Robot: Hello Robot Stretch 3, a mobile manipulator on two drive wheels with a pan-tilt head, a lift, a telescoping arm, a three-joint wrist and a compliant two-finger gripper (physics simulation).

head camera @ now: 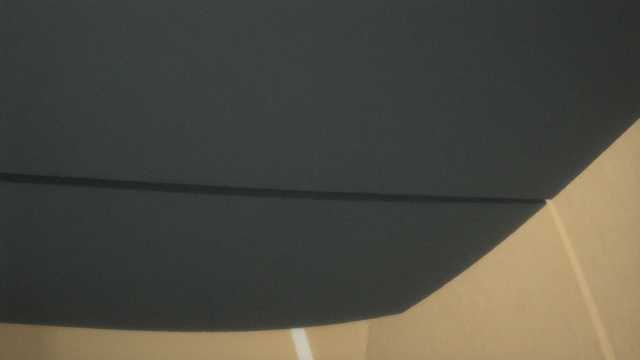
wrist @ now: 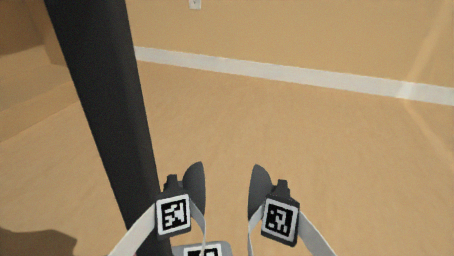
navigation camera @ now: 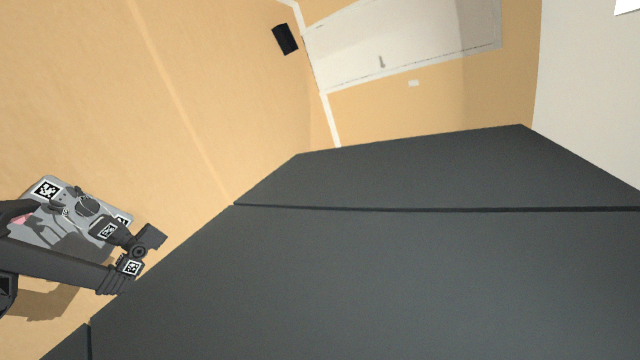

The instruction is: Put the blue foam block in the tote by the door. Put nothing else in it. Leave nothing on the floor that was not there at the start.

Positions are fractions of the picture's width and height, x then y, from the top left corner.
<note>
In view: my gripper (wrist: 0.50,0.71) and a white door (navigation camera: 0.54,0.14).
</note>
